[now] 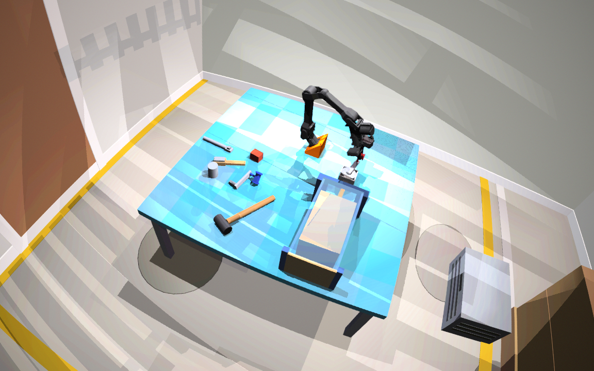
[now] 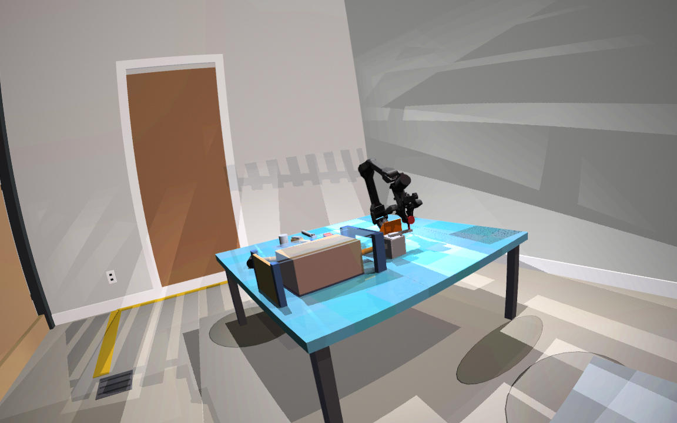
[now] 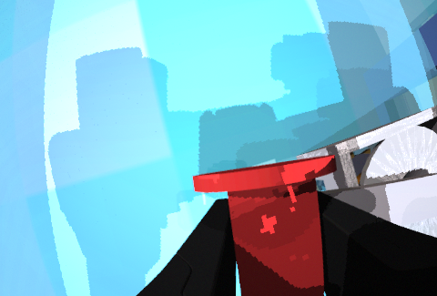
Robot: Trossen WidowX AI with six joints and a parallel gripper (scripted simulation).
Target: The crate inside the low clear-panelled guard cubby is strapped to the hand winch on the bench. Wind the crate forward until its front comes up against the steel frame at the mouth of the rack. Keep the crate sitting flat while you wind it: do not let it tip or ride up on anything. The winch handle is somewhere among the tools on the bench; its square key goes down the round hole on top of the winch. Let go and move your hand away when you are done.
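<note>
Right now the winch handle is 30 mm ahead of my gripper tip, 20 mm to the right of it and 30 mm below it. From my gripper tip the other things lie so: clear-panelled cubby: 500 mm ahead, 60 mm to the right, 20 mm below; red knob: 10 mm to the right; grey winch: 80 mm ahead, 50 mm to the right, 100 mm below.
</note>
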